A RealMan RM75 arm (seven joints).
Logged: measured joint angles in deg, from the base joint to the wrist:
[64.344, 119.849, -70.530, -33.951, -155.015, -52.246, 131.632]
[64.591, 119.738, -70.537, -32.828, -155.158, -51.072, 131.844]
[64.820, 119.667, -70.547, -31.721, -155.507, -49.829, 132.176]
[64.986, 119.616, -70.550, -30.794, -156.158, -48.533, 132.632]
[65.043, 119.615, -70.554, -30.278, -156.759, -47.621, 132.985]
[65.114, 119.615, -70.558, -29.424, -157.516, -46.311, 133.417]
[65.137, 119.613, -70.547, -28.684, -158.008, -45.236, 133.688]
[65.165, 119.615, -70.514, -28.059, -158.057, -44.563, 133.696]
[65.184, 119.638, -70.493, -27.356, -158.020, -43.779, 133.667]
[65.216, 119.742, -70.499, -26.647, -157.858, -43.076, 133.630]
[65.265, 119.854, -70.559, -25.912, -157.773, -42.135, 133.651]
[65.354, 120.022, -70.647, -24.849, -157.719, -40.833, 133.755]
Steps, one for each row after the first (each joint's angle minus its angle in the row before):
[0.247, -0.111, -0.007, 1.123, -0.143, 1.174, 0.212]
[0.229, -0.071, -0.010, 1.107, -0.349, 1.243, 0.332]
[0.166, -0.051, -0.003, 0.927, -0.651, 1.296, 0.456]
[0.057, -0.001, -0.004, 0.516, -0.601, 0.912, 0.353]
[0.071, 0.000, -0.004, 0.854, -0.757, 1.310, 0.432]
[0.023, -0.002, 0.011, 0.740, -0.492, 1.075, 0.271]
[0.028, 0.002, 0.033, 0.625, -0.049, 0.673, 0.008]
[0.019, 0.023, 0.021, 0.703, 0.037, 0.784, -0.029]
[0.032, 0.104, -0.006, 0.709, 0.162, 0.703, -0.037]
[0.049, 0.112, -0.060, 0.735, 0.085, 0.941, 0.021]
[0.089, 0.168, -0.088, 1.063, 0.054, 1.302, 0.104]

